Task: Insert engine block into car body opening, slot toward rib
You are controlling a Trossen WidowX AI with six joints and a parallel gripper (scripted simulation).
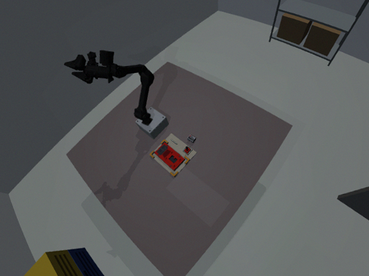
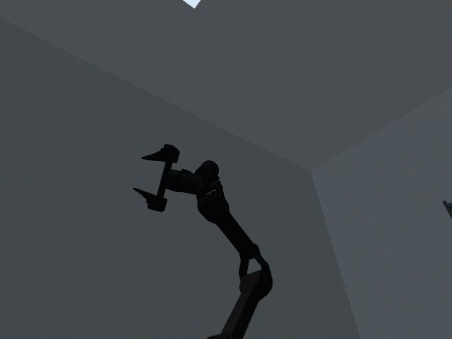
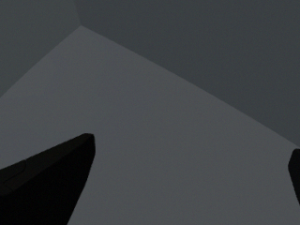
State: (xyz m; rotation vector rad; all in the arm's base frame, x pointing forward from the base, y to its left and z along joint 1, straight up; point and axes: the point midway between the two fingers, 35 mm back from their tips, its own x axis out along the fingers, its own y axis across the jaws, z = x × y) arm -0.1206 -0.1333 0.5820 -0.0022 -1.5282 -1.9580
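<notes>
Right now the grey engine block is 680 mm below my gripper tip, 490 mm ahead of it and 190 mm to the left of it.
</notes>
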